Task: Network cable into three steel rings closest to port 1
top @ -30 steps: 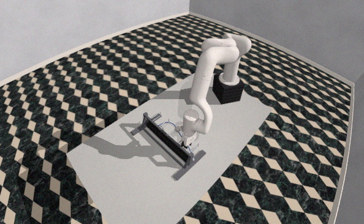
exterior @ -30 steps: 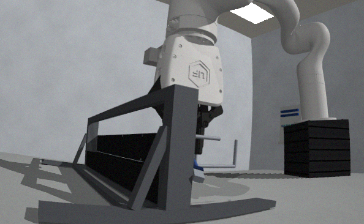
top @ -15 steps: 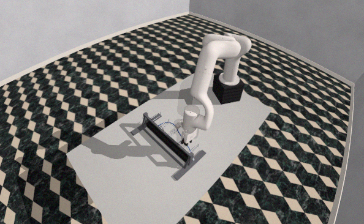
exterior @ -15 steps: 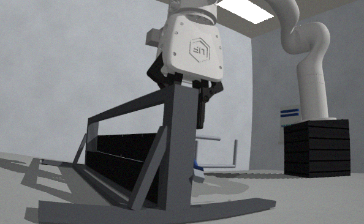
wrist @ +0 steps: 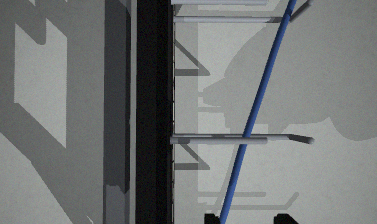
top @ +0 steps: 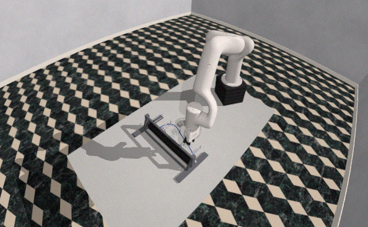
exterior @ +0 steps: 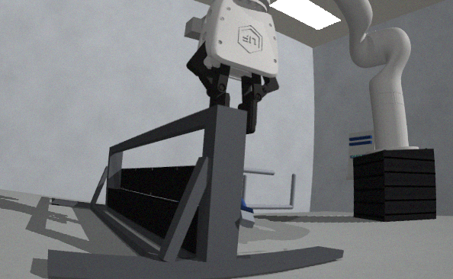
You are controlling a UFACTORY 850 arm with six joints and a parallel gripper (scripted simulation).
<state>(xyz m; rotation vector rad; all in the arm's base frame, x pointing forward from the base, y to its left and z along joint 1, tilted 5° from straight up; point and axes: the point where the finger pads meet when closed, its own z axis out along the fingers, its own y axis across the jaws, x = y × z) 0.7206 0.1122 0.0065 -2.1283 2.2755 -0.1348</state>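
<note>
My hand is 110 mm above the grey plug, 80 mm to the right of it and 40 mm short of it. Round my hand: dark grey rack: 150 mm to the right, 100 mm below, 50 mm ahead.
</note>
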